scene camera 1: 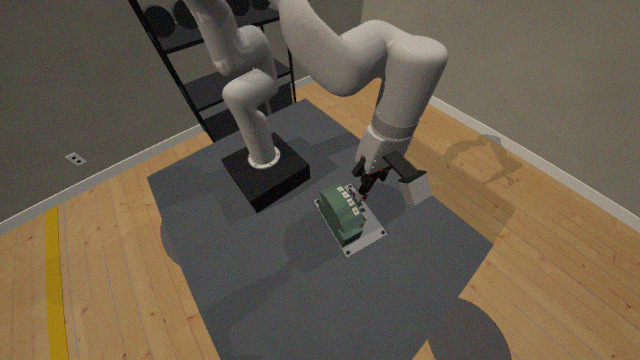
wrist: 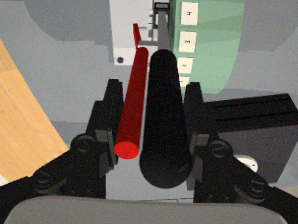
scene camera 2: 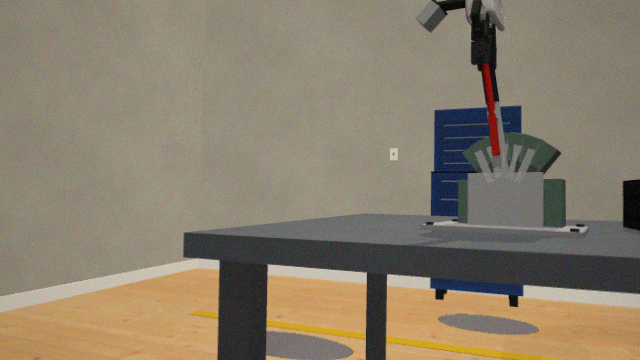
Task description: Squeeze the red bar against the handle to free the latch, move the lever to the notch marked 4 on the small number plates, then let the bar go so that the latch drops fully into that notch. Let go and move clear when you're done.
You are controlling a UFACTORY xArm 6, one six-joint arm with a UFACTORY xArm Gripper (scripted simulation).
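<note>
My gripper visible, wrist view and scene camera 2 included. Red bar visible too.
</note>
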